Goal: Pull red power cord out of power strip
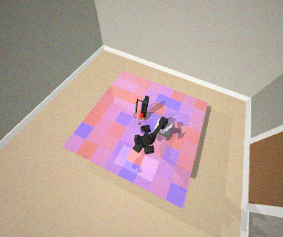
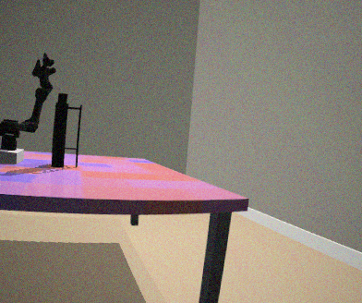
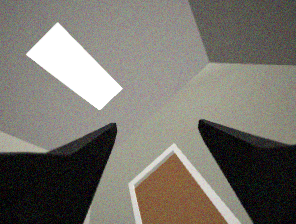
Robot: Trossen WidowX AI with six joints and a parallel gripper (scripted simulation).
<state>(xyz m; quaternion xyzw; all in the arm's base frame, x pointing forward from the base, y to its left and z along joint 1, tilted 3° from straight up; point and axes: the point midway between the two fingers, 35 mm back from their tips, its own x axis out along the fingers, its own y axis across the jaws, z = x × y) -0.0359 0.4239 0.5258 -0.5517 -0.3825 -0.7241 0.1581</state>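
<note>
My gripper tip is 280 mm short of the red plug, 380 mm to the left of it and 490 mm above it. Also, from my gripper tip: black upright post: 290 mm ahead, 480 mm to the right, 460 mm below.
</note>
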